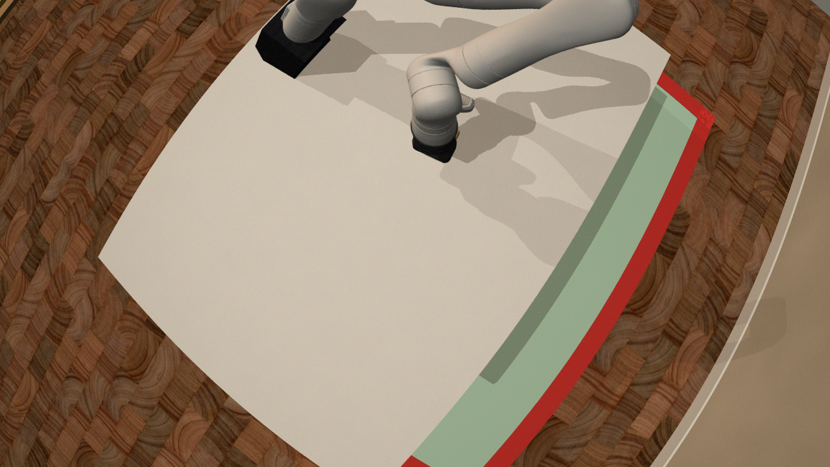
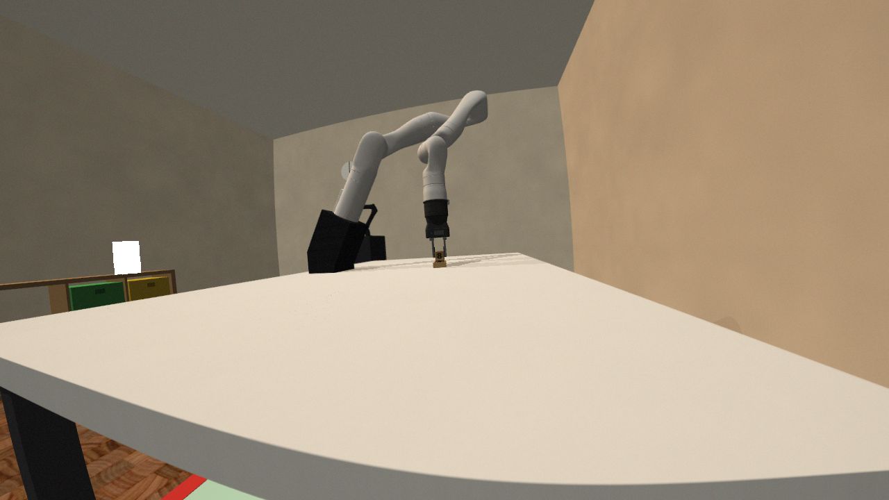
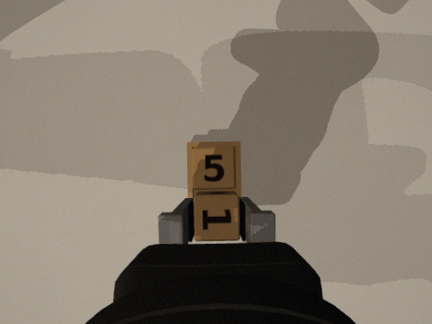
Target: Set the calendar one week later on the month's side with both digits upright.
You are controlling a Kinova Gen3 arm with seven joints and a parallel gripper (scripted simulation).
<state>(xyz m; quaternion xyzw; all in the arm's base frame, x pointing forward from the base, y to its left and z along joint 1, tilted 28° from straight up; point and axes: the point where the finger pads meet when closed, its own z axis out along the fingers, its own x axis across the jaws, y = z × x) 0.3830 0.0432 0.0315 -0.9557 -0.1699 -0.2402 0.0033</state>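
Right now my hand is 10 mm past the wooden tray, 10 mm to the right of it and 40 mm above it.
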